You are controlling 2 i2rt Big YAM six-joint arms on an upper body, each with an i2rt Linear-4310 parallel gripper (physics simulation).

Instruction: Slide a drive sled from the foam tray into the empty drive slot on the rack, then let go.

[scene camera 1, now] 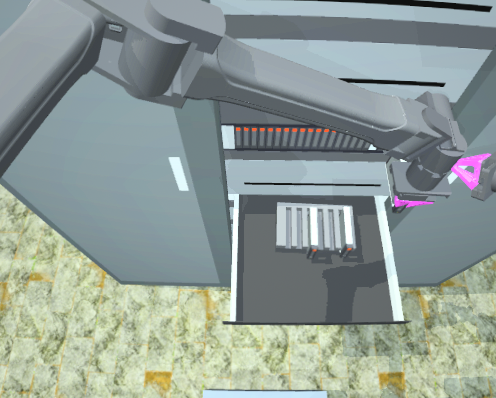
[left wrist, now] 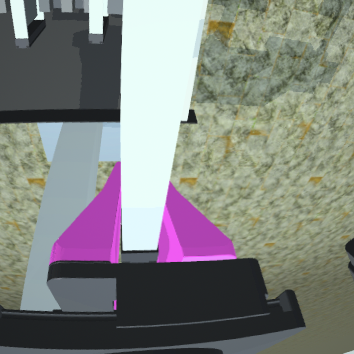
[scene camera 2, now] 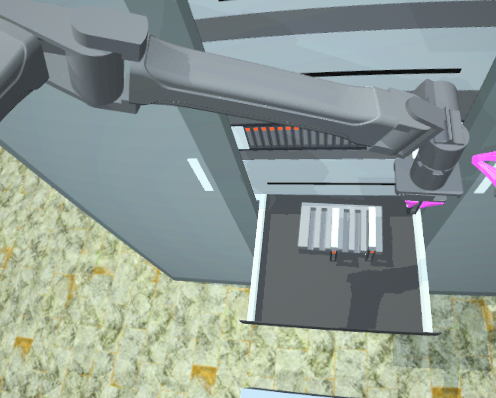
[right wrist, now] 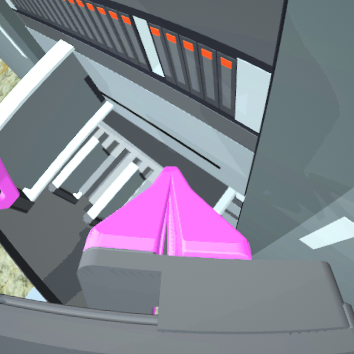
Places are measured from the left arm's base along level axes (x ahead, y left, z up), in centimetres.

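Where they show: left gripper, fingertip midpoint: [scene camera 1: 400, 204] [scene camera 2: 413, 204] [right wrist: 7, 192]; right gripper, fingertip midpoint: [scene camera 2: 472, 159] [right wrist: 170, 175].
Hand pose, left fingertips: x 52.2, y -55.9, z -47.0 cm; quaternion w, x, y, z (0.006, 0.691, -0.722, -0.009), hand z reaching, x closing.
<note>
After its pixels a point has its place.
My left gripper [scene camera 1: 412, 202] @[x 52.2, y -55.9, z -47.1 cm] [scene camera 2: 423, 204] @[x 52.2, y -55.9, z -47.1 cm] [left wrist: 136, 169] @[x 52.2, y -55.9, z -47.1 cm] is shut on a long white drive sled [left wrist: 152, 150] @[x 58.6, y -56.3, z -41.7 cm] [right wrist: 70, 149] @[x 58.0, y -56.6, z -49.0 cm], beyond the right of the foam tray; the arm mostly hides this sled in the scene views. My right gripper [scene camera 1: 454, 169] @[x 60.2, y -66.9, z -44.0 cm] [scene camera 2: 475, 160] @[x 60.2, y -66.9, z -44.0 cm] [right wrist: 170, 175] @[x 60.2, y -66.9, z -44.0 cm] is shut and empty, farther right. The rack's drive row [scene camera 1: 280, 137] @[x 70.1, y -32.4, z -49.2 cm] [scene camera 2: 270, 137] @[x 70.1, y -27.5, z -49.6 cm] has orange-marked drives. A pale gap, the empty slot [right wrist: 148, 47] @[x 70.9, y -53.9, z -50.6 cm], shows between them in the right wrist view. The grey foam tray [scene camera 1: 281, 225] @[x 59.5, y -34.5, z -74.6 cm] [scene camera 2: 304, 230] @[x 58.2, y -34.5, z -74.7 cm] holds two white sleds, the nearer-left one [scene camera 1: 314, 225] @[x 57.2, y -42.5, z -69.1 cm] and another [scene camera 1: 348, 227] @[x 56.7, y -51.4, z -69.1 cm].
The tray sits in a pulled-out drawer [scene camera 1: 234, 280] @[x 44.5, y -21.9, z -76.9 cm] [scene camera 2: 255, 285] @[x 43.2, y -22.3, z -77.0 cm] with white side walls and a dark front edge, below the drive row. Large grey cabinet doors [scene camera 1: 140, 200] @[x 68.1, y 6.9, z -77.4 cm] [scene camera 2: 150, 200] @[x 68.1, y 14.4, z -77.7 cm] flank it. The left arm crosses in front of the row and hides part of it.
</note>
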